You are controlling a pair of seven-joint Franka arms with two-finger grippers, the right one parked.
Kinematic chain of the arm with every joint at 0, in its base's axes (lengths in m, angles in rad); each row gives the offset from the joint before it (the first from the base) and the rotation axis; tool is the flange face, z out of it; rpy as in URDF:
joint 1: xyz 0 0 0.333 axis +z
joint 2: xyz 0 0 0 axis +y
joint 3: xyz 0 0 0.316 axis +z
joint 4: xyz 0.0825 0 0 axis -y
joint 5: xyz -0.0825 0 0.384 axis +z
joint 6: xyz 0 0 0 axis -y
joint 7: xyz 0.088 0 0 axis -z
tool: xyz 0 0 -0.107 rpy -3.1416 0 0
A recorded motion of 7 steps. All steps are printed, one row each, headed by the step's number.
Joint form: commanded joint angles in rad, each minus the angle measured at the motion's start. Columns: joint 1, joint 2, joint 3, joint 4, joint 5, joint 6, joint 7.
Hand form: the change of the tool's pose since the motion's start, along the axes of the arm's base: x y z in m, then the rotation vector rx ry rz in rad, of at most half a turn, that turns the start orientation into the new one. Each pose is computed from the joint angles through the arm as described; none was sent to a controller.
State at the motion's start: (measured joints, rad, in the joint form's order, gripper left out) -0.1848 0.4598 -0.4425 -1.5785 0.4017 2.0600 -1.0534
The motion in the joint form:
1: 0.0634 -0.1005 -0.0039 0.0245 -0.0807 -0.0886 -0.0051
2: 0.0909 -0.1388 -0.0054 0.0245 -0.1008 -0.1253 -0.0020
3: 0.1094 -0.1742 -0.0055 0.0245 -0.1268 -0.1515 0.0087
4: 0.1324 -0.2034 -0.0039 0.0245 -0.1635 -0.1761 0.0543
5: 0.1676 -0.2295 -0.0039 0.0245 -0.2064 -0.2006 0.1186
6: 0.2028 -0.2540 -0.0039 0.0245 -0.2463 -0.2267 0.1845
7: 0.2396 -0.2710 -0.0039 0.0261 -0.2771 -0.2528 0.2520
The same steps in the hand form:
1: 0.0052 0.0399 0.0668 -0.0355 -0.0082 0.1123
2: 0.0042 0.0575 0.0870 -0.0344 -0.0067 0.1467
3: 0.0007 0.0691 0.1060 -0.0427 -0.0062 0.1650
4: -0.0011 0.0831 0.1208 -0.0544 0.0073 0.1564
5: -0.0007 0.1026 0.1336 -0.0700 0.0269 0.1397
6: -0.0010 0.1218 0.1452 -0.0840 0.0464 0.1191
7: 0.0002 0.1422 0.1532 -0.0925 0.0663 0.0958

